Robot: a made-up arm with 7 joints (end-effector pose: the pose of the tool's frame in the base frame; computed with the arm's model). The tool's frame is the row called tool. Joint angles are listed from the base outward.
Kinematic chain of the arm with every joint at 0, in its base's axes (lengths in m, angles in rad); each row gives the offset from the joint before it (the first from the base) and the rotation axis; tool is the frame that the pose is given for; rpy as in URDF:
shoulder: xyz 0 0 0.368 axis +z
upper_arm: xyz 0 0 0 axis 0 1 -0.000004
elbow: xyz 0 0 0.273 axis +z
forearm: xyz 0.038 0 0 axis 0 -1 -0.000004
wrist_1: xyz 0.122 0 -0.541 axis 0 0.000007 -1
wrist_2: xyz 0 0 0 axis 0 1 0.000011
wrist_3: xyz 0.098 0 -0.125 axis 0 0.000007 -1
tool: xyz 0 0 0 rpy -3.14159 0 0
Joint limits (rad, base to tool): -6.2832..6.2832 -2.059..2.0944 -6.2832..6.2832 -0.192..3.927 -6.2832..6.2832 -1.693..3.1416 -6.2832..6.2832
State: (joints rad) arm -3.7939 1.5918 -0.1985 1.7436 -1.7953 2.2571 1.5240
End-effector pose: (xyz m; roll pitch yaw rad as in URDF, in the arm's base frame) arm -0.2483 0.5148 -0.1422 0.6594 -0.0718 2.7075
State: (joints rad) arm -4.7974 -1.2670 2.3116 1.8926 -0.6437 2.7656 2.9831
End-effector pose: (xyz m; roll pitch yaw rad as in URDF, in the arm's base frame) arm -0.4431 -0.4517 0.2513 -1.0301 -0.2966 -0.7805
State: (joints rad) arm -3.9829 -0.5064 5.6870 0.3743 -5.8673 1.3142 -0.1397
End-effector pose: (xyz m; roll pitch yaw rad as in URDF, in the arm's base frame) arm -0.1652 0.4010 0.2109 -2.4198 0.4485 1.9315
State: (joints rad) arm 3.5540 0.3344 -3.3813 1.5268 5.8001 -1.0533 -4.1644
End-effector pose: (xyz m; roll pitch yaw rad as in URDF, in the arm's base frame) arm 0.3632 0.0894 1.0371 -0.3820 -0.2201 -0.9762
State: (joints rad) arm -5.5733 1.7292 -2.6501 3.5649 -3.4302 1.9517 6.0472
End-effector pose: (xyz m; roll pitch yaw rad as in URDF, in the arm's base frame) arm 0.3596 0.5367 -0.1513 -2.5264 0.7715 1.4058
